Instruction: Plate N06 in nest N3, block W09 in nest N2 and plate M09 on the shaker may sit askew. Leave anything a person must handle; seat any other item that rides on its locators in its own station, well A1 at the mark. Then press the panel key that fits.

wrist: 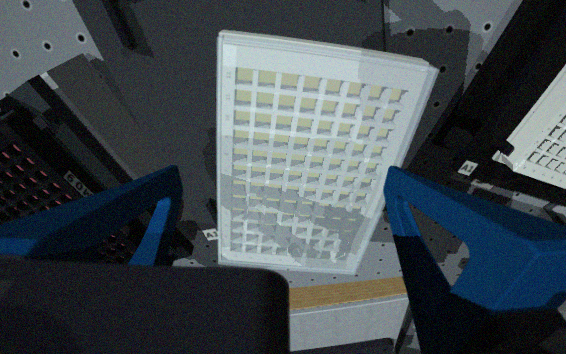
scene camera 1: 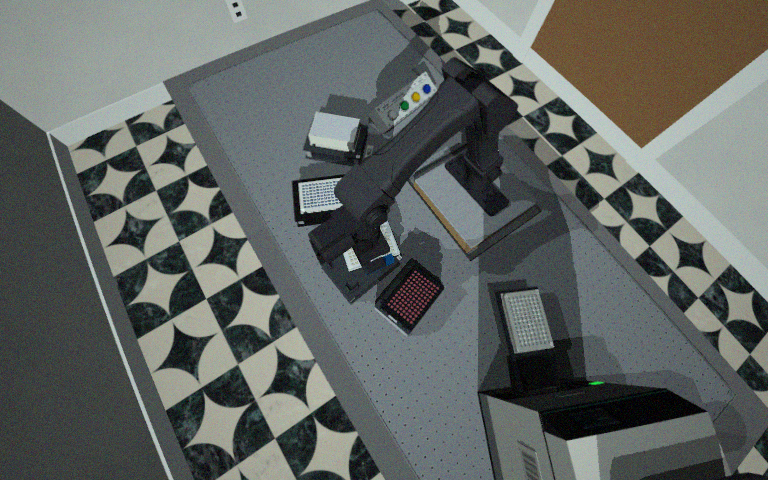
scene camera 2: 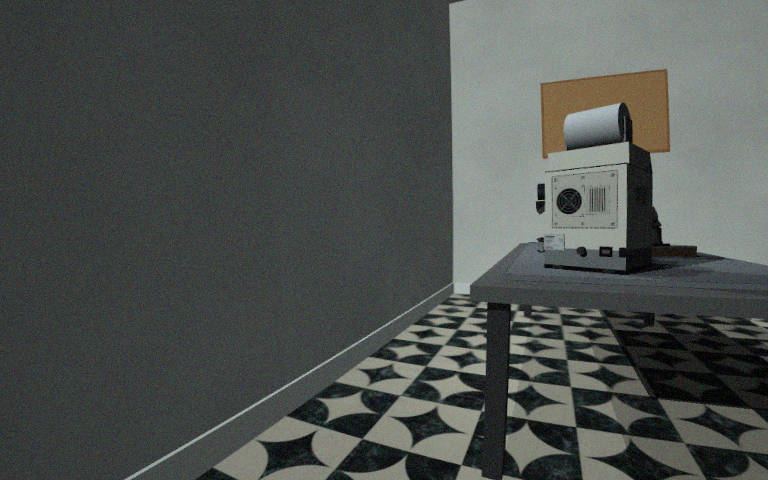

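Note:
My open gripper (wrist: 283,177) has one blue finger on each side of a white plate with square wells (wrist: 310,150) (scene camera 1: 352,259); the fingers do not grip it. This plate lies on a dark station (scene camera 1: 365,284) and looks turned relative to the station's edges. A white plate (scene camera 1: 318,195) (wrist: 547,137) sits in a black nest beside it. A plate with red wells (scene camera 1: 415,295) (wrist: 25,167) sits in its nest on the other side. A white box-shaped item (scene camera 1: 334,129) stands on another dark station. I cannot read which item is N06, W09 or M09.
The key panel (scene camera 1: 396,101) has green (scene camera 1: 404,105), yellow (scene camera 1: 416,96) and blue (scene camera 1: 426,88) keys and a grey one. A white-framed tray (scene camera 1: 447,217) lies near the arm base. A large instrument (scene camera 1: 512,424) (scene camera 2: 586,220) has a light plate (scene camera 1: 526,319) out front.

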